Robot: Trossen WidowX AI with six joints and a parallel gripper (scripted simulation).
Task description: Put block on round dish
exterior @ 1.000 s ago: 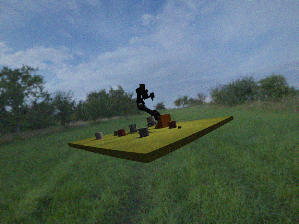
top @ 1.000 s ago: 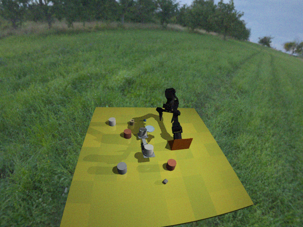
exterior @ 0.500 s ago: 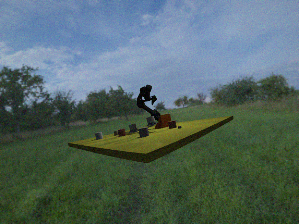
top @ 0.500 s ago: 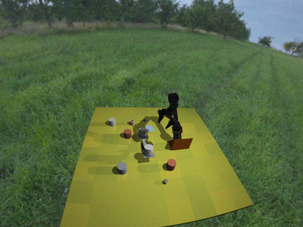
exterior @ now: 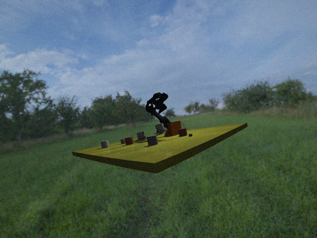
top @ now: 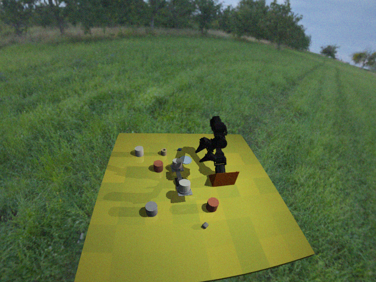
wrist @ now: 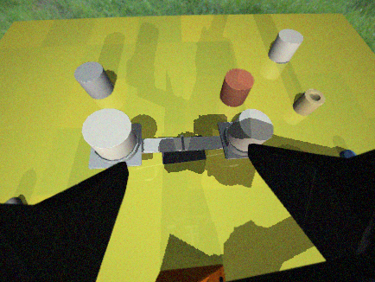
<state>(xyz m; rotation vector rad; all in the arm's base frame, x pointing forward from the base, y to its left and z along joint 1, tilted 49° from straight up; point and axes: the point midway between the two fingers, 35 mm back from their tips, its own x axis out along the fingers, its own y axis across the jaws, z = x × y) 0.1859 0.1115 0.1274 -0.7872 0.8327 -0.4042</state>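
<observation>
Right now my gripper tip is 90 mm short of the pale teal block, 140 mm to the left of it and 190 mm above it. Also, from my gripper tip: small balance (100 mm ahead, 10 mm to the right, 210 mm below); then pale blue round dish (10 mm behind, 240 mm to the right, 230 mm below); then dark block (30 mm ahead, 350 mm to the left, 230 mm below).
</observation>
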